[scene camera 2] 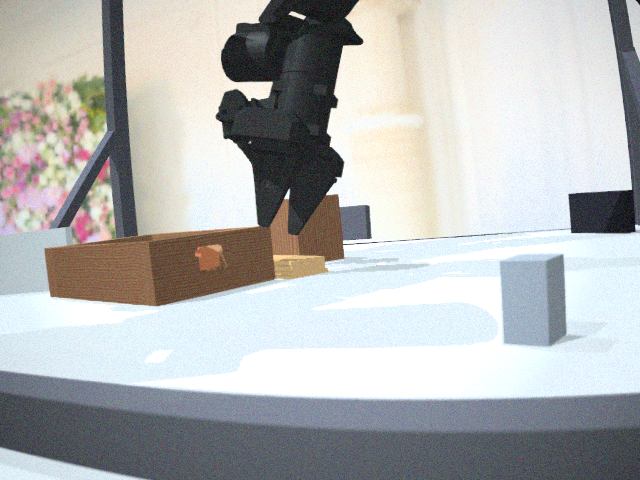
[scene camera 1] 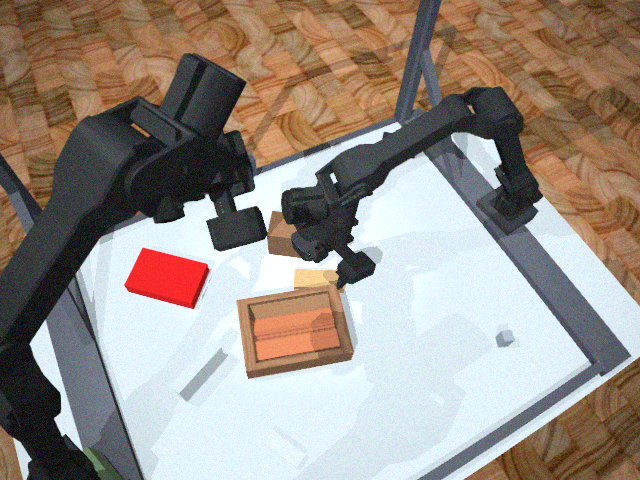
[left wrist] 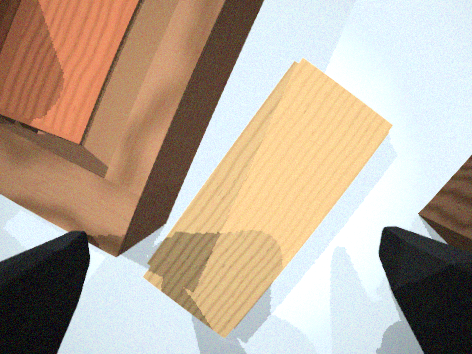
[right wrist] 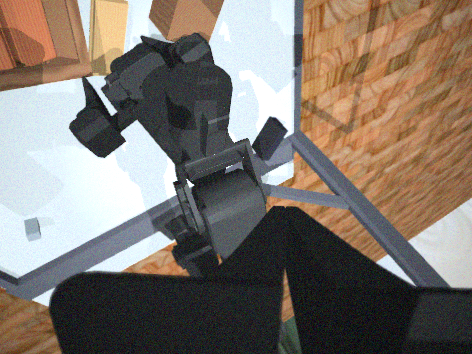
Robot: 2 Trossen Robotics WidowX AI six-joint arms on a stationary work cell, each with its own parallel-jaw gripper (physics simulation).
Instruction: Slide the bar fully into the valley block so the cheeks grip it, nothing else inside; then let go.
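Frame: origin at the left arm's base, x ahead, y left, z up, level; centimetres.
Where they show: left gripper, fingertip midpoint: point(scene camera 2: 279, 231) point(scene camera 1: 325, 272) point(left wrist: 236, 245) point(right wrist: 113, 57); right gripper, fingertip midpoint: point(scene camera 1: 248, 167) point(right wrist: 283, 218); left arm's base, origin of the base link: point(scene camera 1: 508, 205) point(right wrist: 180, 223).
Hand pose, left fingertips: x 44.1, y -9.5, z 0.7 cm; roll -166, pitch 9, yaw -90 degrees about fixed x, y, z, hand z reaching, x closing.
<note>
Each offset is from my left fingertips to the centre of the thing. Level surfaces: height alone.
The light wooden bar @(dx +0.8, dy -0.7, dz -3.5 cm) point(scene camera 1: 312, 277) point(scene camera 2: 299, 265) point(left wrist: 284, 168) point(right wrist: 106, 35) lies flat on the white table @(dz -4.3 cm) point(scene camera 1: 423, 295), just outside the far wall of the valley block. The valley block @(dx +11.5, dy +5.8, dz -1.8 cm) point(scene camera 1: 248, 329) point(scene camera 2: 175, 269) point(left wrist: 199, 105) is a brown frame with an orange sloped trough inside. My left gripper point(scene camera 1: 337, 273) point(scene camera 2: 280, 228) point(left wrist: 236, 245) is open. It hangs low over the bar's near end, with one finger on each side and the bar untouched. My right gripper point(scene camera 1: 234, 229) is shut and empty. It is raised at the left, away from the bar.
A brown cube @(dx +1.0, dy -11.7, dz -0.6 cm) point(scene camera 1: 280, 233) point(scene camera 2: 320, 229) point(right wrist: 185, 15) stands just behind the bar. A red slab @(dx +26.0, dy -18.1, dz -2.8 cm) point(scene camera 1: 168, 276) lies at the left, a grey strip @(dx +30.0, dy +3.1, dz -0.8 cm) point(scene camera 1: 203, 375) at the front left, and a small grey cube @(dx -21.3, dy +30.8, dz -2.5 cm) point(scene camera 1: 504, 337) point(scene camera 2: 530, 300) at the right. A frame post point(scene camera 1: 413, 62) rises at the back.
</note>
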